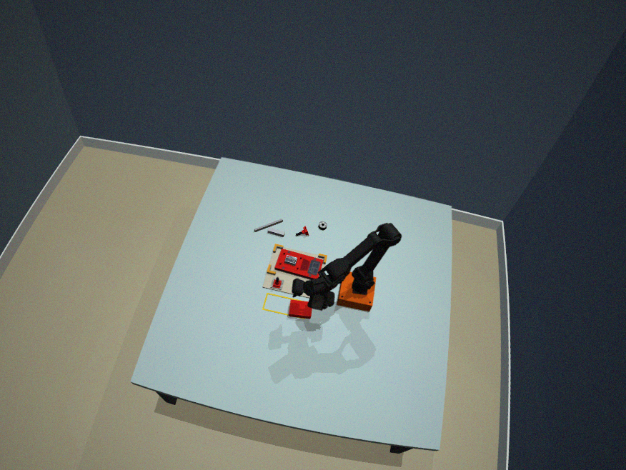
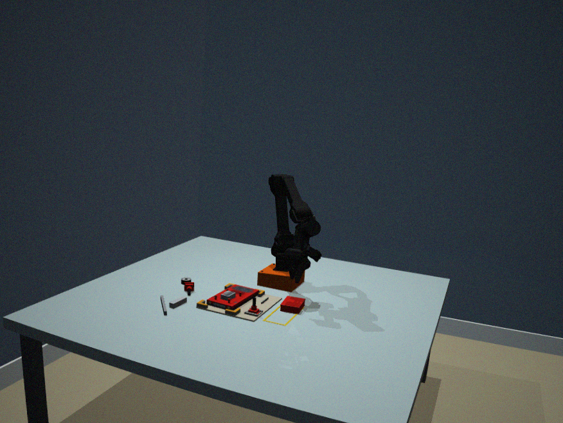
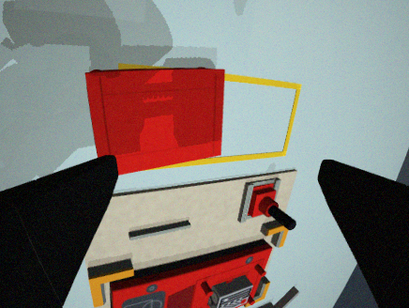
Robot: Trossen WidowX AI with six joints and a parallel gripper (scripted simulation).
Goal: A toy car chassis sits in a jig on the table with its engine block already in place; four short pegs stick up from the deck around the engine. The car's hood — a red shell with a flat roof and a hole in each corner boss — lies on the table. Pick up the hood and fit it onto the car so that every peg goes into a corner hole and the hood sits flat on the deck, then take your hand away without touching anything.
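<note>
The red hood is 90 mm below my gripper tip. From my gripper tip the other things lie so: grey engine block: 80 mm ahead, 220 mm to the right, 80 mm below; thin rod: 210 mm ahead, 420 mm to the right, 100 mm below; beige jig plate: 50 mm ahead, 200 mm to the right, 90 mm below.
</note>
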